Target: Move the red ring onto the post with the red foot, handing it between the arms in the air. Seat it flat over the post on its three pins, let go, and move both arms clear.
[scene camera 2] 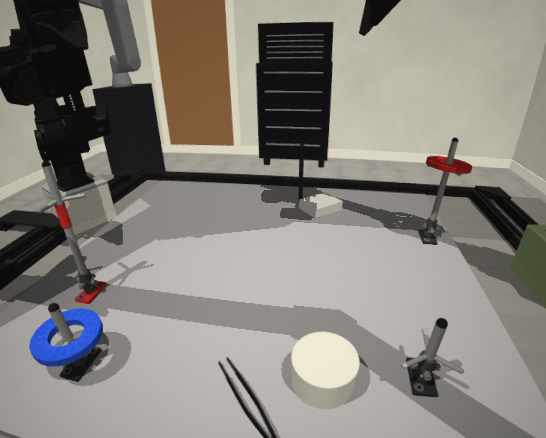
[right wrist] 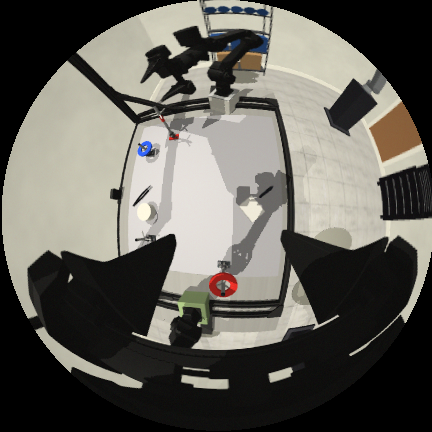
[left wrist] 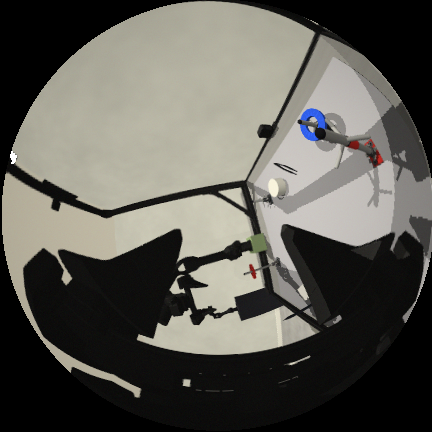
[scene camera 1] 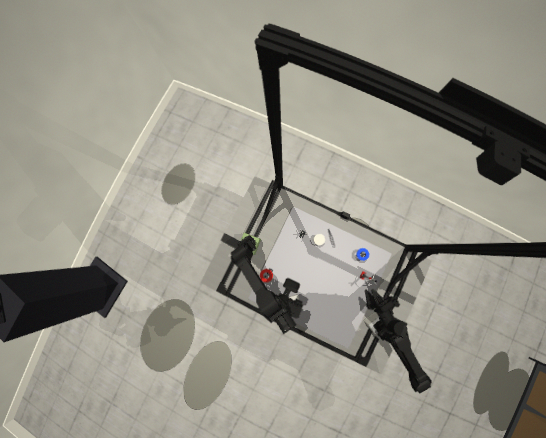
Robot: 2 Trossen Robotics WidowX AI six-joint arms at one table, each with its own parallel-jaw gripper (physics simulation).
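Places are measured from the left arm's base along level axes (x ahead, y left, z up), in centimetres.
Pixels of known places: left gripper, between the fingertips: [scene camera 2: 93, 86] [right wrist: 151, 91] [left wrist: 232, 232] [scene camera 1: 368, 289]; right gripper, between the fingertips: [scene camera 2: 366, 30] [right wrist: 229, 237] [left wrist: 211, 297] [scene camera 1: 291, 298]; left arm's base, origin of its link: [scene camera 2: 73, 183] [right wrist: 223, 91] [scene camera 1: 380, 326]; right arm's base, origin of its link: [right wrist: 191, 313] [left wrist: 249, 244] [scene camera 1: 248, 243].
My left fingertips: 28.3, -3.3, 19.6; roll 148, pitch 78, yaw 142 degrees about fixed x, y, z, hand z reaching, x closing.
Observation:
Ahead of a thing's pixels: the offset from my left fingertips to its top centre, as dx, dy, dz. "spot": to the spot under its first point.
The red ring @(+33.0, +37.3, -12.7) [scene camera 1: 262, 274] [scene camera 2: 434, 163] [left wrist: 252, 271] [right wrist: 213, 286] lies roughly level around the upper part of a grey post with a dark foot @(spot: +32.9, +35.5, -26.3) [scene camera 2: 428, 237], at the right in scene camera 2. The post with the red foot [scene camera 2: 75, 250] [left wrist: 354, 145] [right wrist: 173, 136] stands at the left there, with a red band and three pins near its top and no ring on it. My left gripper [right wrist: 151, 91] is open and empty near this post. My right gripper [right wrist: 229, 237] is open and empty, above the table on the ring's side. One of its fingertips shows at the top of scene camera 2.
A blue ring @(+9.4, -13.6, -21.9) [scene camera 2: 41, 347] [right wrist: 140, 150] tilts around a short post near the red-foot post. A cream cylinder @(+31.1, +1.4, -23.5) [scene camera 2: 325, 357], black tweezers [scene camera 2: 245, 395] and a short post with pins @(spot: +39.4, +6.5, -21.0) [scene camera 2: 433, 345] stand or lie nearby. A pale block @(+11.2, +35.0, -25.0) [scene camera 2: 325, 205] is at the back; a green block [scene camera 2: 535, 260] is at the right.

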